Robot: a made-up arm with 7 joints. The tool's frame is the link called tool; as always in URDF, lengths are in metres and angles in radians. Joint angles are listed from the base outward.
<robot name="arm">
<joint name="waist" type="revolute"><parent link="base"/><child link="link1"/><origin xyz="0 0 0.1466" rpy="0 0 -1.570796"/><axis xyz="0 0 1"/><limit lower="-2.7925" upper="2.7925"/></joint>
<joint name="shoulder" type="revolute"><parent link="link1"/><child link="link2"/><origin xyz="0.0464 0 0.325" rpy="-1.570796 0 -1.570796"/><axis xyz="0 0 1"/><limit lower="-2.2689" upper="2.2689"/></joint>
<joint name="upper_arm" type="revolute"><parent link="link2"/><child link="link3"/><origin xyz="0 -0.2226 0.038" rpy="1.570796 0 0"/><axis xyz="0 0 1"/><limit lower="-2.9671" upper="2.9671"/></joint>
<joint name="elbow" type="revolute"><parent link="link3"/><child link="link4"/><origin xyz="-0.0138 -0.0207 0.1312" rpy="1.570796 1.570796 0"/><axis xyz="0 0 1"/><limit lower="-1.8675" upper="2.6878"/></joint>
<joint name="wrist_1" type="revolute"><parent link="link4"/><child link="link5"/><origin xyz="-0.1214 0.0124 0.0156" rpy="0 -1.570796 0"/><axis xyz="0 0 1"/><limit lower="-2.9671" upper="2.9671"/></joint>
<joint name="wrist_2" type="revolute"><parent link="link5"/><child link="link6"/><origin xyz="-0.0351 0 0.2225" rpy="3.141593 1.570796 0"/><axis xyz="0 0 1"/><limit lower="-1.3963" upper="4.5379"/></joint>
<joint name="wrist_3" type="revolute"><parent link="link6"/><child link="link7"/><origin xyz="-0.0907 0.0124 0.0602" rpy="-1.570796 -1.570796 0"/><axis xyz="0 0 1"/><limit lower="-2.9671" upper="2.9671"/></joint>
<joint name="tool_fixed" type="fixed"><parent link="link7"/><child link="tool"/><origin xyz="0 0 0" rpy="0 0 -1.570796"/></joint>
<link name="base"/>
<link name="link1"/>
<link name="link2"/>
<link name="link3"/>
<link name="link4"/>
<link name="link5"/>
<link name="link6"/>
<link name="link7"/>
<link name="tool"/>
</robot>
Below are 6 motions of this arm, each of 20 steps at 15 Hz.
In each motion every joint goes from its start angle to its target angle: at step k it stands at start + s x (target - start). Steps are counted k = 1, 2, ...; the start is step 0. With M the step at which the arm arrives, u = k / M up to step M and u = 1 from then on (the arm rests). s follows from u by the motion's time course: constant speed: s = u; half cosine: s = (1 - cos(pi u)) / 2; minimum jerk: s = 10 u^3 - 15 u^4 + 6 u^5.
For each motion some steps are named. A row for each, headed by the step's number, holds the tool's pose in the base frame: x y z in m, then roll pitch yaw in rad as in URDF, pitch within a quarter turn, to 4 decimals.
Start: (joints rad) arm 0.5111 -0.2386 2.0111 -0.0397 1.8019 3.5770 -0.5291
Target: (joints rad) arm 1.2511 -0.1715 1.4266 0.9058 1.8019 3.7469 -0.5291
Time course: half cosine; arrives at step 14
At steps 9, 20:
9: -0.1205 0.0715 1.0012 -2.3435 0.1715 -0.8900
20: -0.1750 0.0789 0.9349 -2.2442 -0.1210 -0.8233

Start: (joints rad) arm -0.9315 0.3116 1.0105 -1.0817 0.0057 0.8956 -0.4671
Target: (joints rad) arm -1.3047 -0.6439 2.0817 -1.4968 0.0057 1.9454 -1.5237
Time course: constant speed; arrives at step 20
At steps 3, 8, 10, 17, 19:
3: -0.4781 -0.1145 0.8917 -0.3052 0.6485 2.6512
8: -0.3931 -0.2511 0.8525 -0.8922 0.4925 2.3377
10: -0.3612 -0.2973 0.8191 -1.1093 0.3605 2.2481
17: -0.2654 -0.3966 0.6507 -1.8172 -0.2630 2.2314
19: -0.2424 -0.4051 0.5965 -2.0635 -0.4349 2.3363

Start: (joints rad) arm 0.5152 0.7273 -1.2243 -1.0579 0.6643 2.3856 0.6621
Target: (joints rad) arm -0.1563 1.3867 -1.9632 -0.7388 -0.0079 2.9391 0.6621
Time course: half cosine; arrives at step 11
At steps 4, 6, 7, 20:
4: -0.4724 -0.0189 0.6855 3.0198 0.9701 -1.3217
6: -0.4826 0.0705 0.6490 -2.4559 1.1143 -0.9918
7: -0.4833 0.1111 0.6305 -1.9883 1.1166 -0.7595
20: -0.4786 0.1922 0.5846 -1.1299 0.9830 -0.4012

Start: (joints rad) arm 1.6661 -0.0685 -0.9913 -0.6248 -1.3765 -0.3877 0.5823
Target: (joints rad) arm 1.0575 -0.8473 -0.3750 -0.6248 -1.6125 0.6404 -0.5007
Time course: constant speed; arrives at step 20
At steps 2, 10, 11, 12, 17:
2: -0.1561 -0.1128 1.1364 -1.6269 -0.5940 -2.1413
10: -0.1263 0.1009 1.1540 -0.5641 -1.0620 2.9737
11: -0.1151 0.1266 1.1521 -0.3642 -1.0529 2.7510
12: -0.1024 0.1517 1.1493 -0.1800 -1.0244 2.5423
17: -0.0165 0.2635 1.1210 0.3699 -0.7032 1.8450

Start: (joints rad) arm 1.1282 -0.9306 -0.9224 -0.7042 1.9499 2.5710 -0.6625
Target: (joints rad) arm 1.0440 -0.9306 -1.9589 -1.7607 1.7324 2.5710 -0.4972
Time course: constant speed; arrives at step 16
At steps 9, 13, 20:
9: 0.0689 0.4270 0.7909 0.4766 -0.0843 -1.4021
13: 0.0408 0.4223 0.7018 0.7903 -0.3138 -1.3958
20: 0.0394 0.4073 0.6280 1.0021 -0.5235 -1.4319

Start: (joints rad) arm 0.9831 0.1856 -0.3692 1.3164 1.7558 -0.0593 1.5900
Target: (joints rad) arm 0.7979 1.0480 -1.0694 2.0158 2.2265 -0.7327 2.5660
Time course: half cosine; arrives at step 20
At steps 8, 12, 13, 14, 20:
8: 0.3439 0.0348 0.9289 -0.5307 1.0693 1.7947
12: 0.3077 -0.1041 0.8916 -0.3833 0.8972 2.1014
13: 0.2966 -0.1329 0.8788 -0.3979 0.8567 2.1407
14: 0.2858 -0.1578 0.8659 -0.4236 0.8222 2.1696
20: 0.2501 -0.2245 0.8198 -0.5621 0.7388 2.2221

